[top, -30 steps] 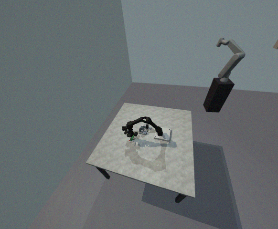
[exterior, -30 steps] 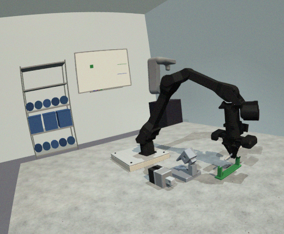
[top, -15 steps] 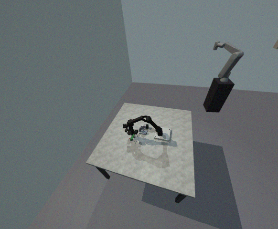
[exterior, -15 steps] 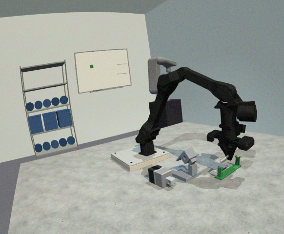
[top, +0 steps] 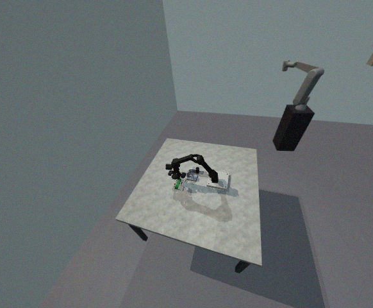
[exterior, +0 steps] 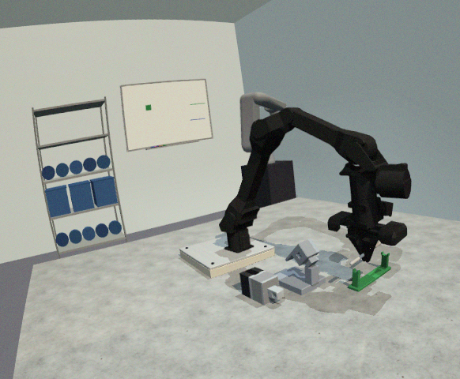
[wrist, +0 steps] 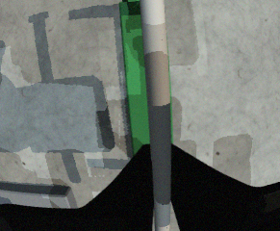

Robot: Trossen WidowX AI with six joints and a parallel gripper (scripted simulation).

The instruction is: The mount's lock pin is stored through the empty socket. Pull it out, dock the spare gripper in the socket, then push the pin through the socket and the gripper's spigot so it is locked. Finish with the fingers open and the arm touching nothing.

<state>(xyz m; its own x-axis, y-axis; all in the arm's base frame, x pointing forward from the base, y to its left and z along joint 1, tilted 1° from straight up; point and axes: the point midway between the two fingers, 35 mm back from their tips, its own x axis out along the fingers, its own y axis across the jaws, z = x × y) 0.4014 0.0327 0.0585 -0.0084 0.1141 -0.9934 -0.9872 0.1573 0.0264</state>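
My gripper tip is now 2 cm to the right of the green cradle and 3 cm above it. The rest, counted from my gripper tip: grey socket: 13 cm behind, 8 cm to the right; then spare gripper: 16 cm behind, 18 cm to the right, 3 cm below.
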